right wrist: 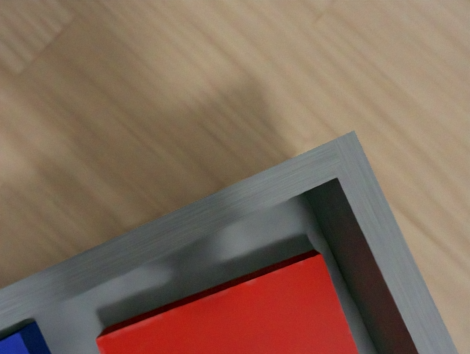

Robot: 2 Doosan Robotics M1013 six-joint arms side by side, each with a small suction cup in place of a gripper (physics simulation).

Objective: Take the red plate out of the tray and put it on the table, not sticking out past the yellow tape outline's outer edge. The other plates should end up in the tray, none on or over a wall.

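Frame: origin at the left arm's base, x right, y ahead, z up, level; metres.
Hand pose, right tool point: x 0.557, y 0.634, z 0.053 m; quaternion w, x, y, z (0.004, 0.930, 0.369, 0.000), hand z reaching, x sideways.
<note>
Each offset is from my right tool point to the top centre of the thing. "*": to the spot under its first point. Level surfaces: height alone.
The red plate @[* dx -0.013, dy +0.007, dz -0.039 m] (230, 310) lies inside the grey tray @[* dx -0.010, dy +0.067, dz -0.003 m] (378, 225), near the tray's corner, and its lower part runs out of the bottom of the view. A strip of tray floor shows between it and the upper wall, and a narrow gap shows between it and the right wall. A corner of a blue plate @[* dx -0.066, dy -0.061, dz -0.043 m] (30, 337) shows inside the tray at the bottom left, apart from the red one. The yellow tape outline does not show. Neither suction cup shows in this right wrist view.
The tray's upper wall runs from the lower left up to its corner at the right. The wood table @[dz -0.053 m] (200, 75) lies beyond the wall, with soft dark shadows on it and on the tray.
</note>
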